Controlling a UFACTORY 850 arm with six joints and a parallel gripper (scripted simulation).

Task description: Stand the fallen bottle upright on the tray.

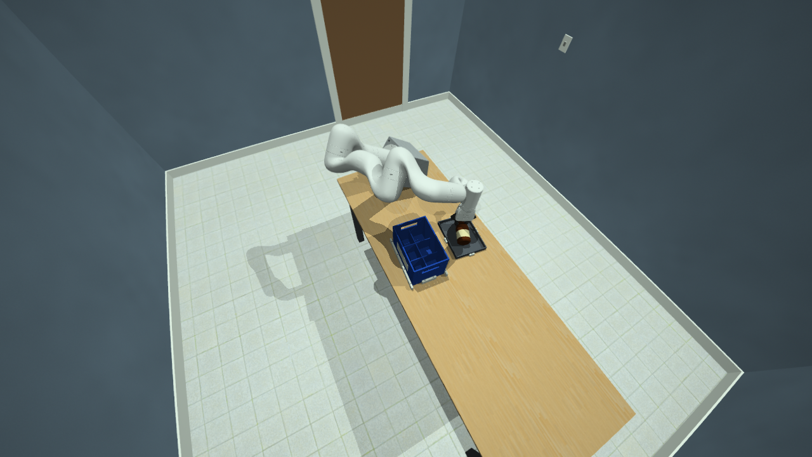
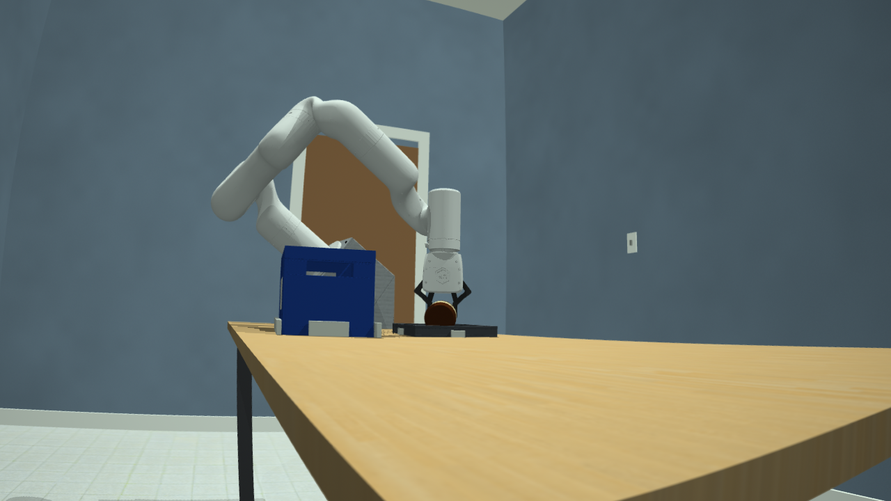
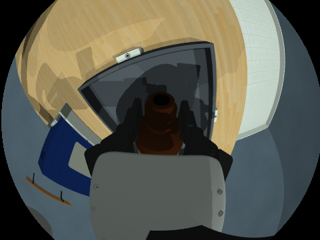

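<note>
Now: hand 50 mm short of the bottle, 20 mm to the left of it and 10 mm above it. Round my hand: dark tray (60 mm ahead, 40 mm below, 20 mm to the right); blue crate (320 mm to the right, 80 mm ahead, 30 mm above).
</note>
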